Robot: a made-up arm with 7 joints.
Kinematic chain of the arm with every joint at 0, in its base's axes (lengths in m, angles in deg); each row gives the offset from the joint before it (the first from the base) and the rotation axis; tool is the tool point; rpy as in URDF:
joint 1: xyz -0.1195 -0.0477 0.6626 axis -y
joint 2: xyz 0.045 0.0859 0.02 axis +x
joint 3: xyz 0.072 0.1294 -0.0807 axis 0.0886 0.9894 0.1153
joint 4: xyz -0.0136 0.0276 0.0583 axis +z
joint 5: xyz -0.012 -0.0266 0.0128 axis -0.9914 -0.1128 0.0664
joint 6: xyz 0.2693 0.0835 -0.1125 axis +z
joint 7: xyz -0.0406 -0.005 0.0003 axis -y
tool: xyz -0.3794 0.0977 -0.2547 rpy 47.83 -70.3 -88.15
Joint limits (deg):
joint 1: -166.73..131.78
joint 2: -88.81..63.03
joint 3: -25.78..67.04
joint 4: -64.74..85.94
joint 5: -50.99..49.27
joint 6: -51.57..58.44
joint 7: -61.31..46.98
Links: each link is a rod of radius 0.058 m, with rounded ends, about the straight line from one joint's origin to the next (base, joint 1, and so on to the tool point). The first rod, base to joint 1, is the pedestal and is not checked.
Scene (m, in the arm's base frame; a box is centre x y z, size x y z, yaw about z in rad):
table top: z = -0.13
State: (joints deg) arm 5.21 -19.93 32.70 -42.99 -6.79 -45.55 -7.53
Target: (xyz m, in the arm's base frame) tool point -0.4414 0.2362 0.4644
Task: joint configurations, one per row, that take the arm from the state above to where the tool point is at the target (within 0.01 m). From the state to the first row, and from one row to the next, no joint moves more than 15 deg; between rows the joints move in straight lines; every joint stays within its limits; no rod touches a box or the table.
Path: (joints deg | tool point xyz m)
1: -2.80 -19.56 40.47 -39.67 3.41 -35.63 -5.05 | -0.0882 0.3745 0.1482
2: -10.82 -19.19 48.25 -36.35 13.60 -25.72 -2.58 | -0.3198 0.3176 0.2650
3: -18.83 -18.82 56.02 -33.02 23.80 -15.80 -0.10 | -0.4414 0.2362 0.4644

